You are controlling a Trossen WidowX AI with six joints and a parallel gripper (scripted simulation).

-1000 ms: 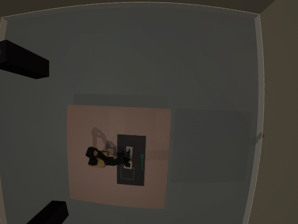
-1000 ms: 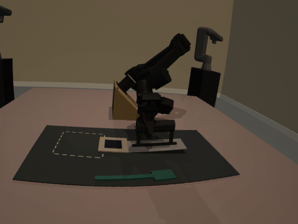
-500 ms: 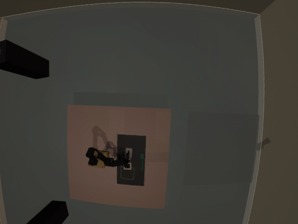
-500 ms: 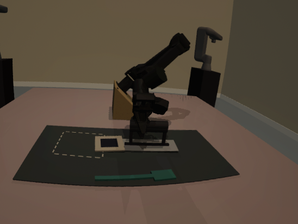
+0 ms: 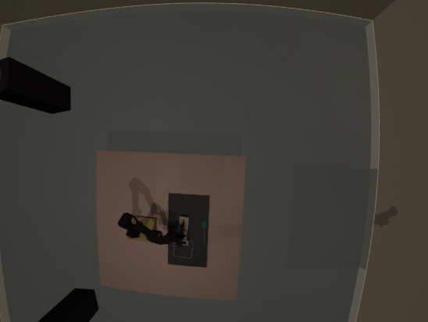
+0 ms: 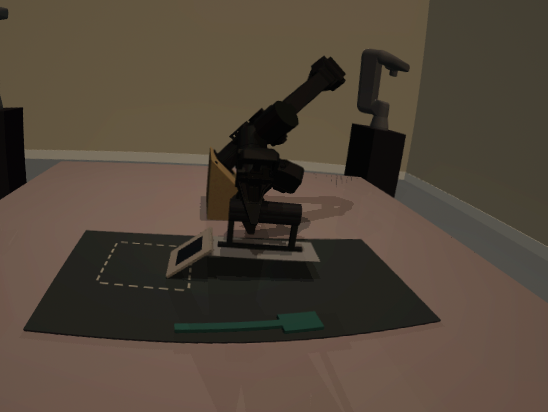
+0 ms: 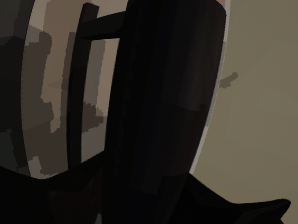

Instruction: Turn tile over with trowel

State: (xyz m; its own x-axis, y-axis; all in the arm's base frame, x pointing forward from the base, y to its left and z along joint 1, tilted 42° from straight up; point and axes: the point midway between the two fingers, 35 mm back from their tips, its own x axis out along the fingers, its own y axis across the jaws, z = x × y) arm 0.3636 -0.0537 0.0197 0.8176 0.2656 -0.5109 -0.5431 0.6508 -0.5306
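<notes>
Right now the tile is 10 cm to the right of my gripper tip, 6 cm below it and 4 cm behind it. The rest, counted from my gripper tip: dark mat 11 cm below, 2 cm to the right; green trowel 14 cm ahead, 9 cm below, 2 cm to the right.
</notes>
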